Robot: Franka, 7 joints.
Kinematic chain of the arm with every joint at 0, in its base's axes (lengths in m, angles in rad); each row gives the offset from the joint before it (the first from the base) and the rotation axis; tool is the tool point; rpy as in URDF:
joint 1: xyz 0 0 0.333 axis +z
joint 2: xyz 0 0 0 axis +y
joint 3: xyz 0 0 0.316 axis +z
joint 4: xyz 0.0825 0 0 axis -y
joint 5: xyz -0.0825 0 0.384 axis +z
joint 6: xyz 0 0 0 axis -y
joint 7: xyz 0.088 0 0 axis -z
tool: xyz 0 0 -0.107 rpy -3.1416 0 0
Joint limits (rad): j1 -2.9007..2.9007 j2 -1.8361..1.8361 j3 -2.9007..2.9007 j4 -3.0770..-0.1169 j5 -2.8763..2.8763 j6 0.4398..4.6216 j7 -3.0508..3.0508
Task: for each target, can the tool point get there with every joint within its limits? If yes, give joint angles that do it. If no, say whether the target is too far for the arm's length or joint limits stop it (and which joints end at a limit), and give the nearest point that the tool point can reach.
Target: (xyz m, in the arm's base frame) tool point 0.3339 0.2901 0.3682
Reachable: yes | joints -0.7656 -1.2372 1.6194 -2.3956 -0.8993 1.7802 1.1305
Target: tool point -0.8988 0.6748 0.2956
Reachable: no: too far | nearest point -0.6857 0.5148 0.3045 | short by 0.267 m
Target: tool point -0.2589 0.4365 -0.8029
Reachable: no: too far | nearest point -0.2054 0.3462 -0.3472 | short by 0.468 m
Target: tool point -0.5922 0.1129 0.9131
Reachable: yes | joints 0.4527 -0.7900 1.2257 -0.8334 2.3242 1.8868 1.4485
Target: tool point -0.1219 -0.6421 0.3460
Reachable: yes | joints -0.6515 0.9305 -1.2927 -1.8783 0.3929 2.5001 -1.9381
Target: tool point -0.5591 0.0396 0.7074
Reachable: yes | joints 1.2092 0.0769 2.0957 -1.7455 -1.9714 1.4791 0.8018
